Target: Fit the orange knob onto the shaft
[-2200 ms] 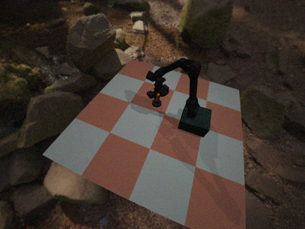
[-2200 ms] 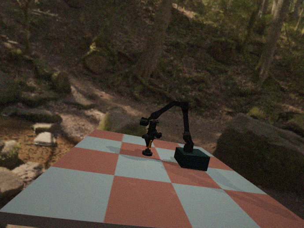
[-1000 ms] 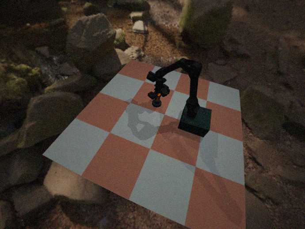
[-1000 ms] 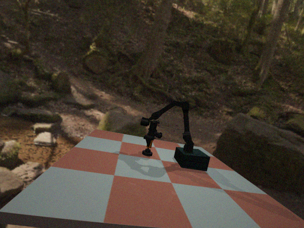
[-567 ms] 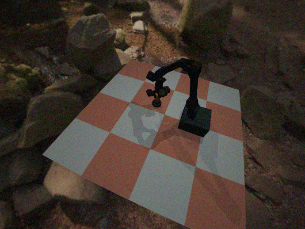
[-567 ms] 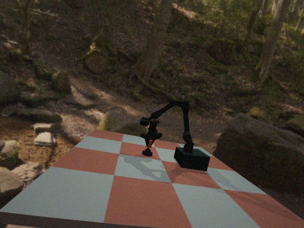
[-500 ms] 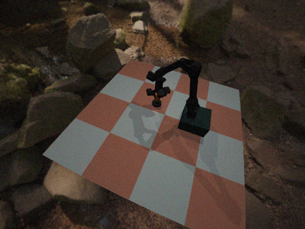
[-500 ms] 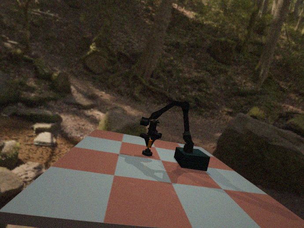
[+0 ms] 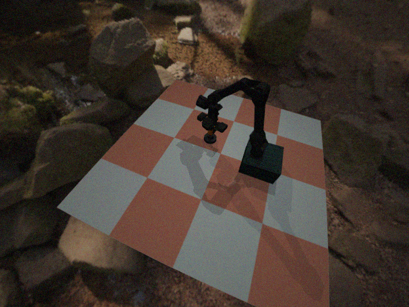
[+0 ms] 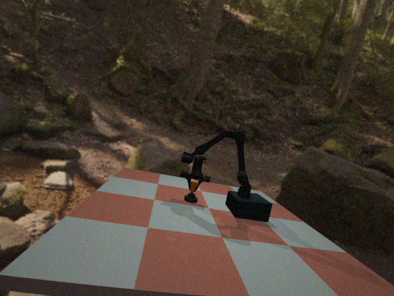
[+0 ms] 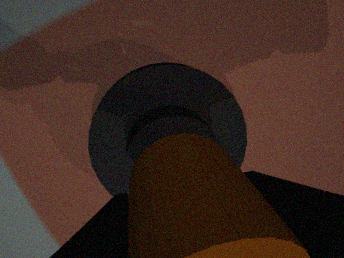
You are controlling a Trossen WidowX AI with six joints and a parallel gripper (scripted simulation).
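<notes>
The orange knob is 20 mm above my gripper tip. Round my gripper tip: round pedestal 40 mm below.
</notes>
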